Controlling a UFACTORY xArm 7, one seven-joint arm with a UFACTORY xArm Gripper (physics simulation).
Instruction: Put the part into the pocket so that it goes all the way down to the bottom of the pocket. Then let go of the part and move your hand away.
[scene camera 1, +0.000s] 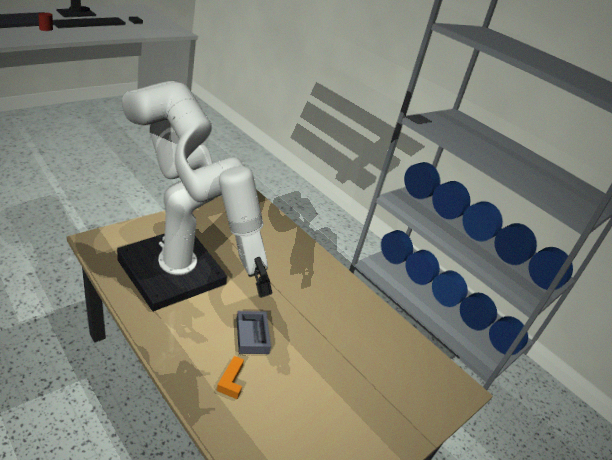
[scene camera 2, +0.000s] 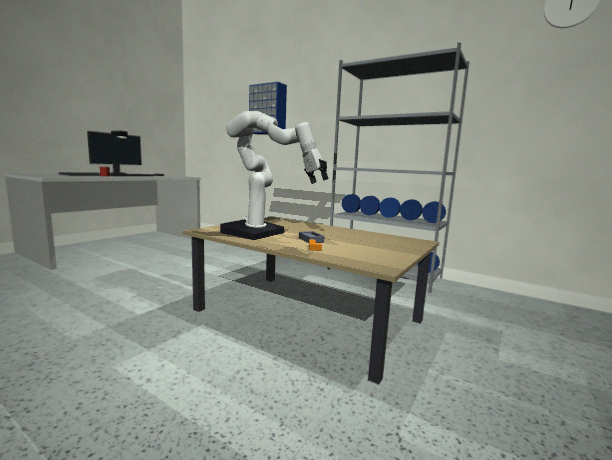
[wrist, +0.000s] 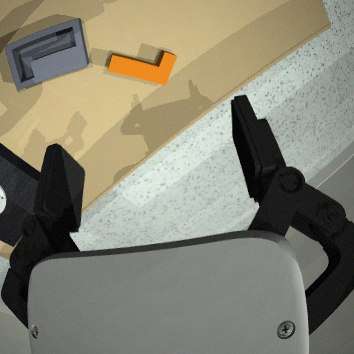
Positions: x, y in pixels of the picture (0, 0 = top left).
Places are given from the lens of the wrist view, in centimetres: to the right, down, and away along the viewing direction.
my gripper (wrist: 144, 135): -2, -2, 12
orange L-shaped part (wrist: 159, 72): -3, -18, 38
pocket block (wrist: 60, 48): -20, -22, 32
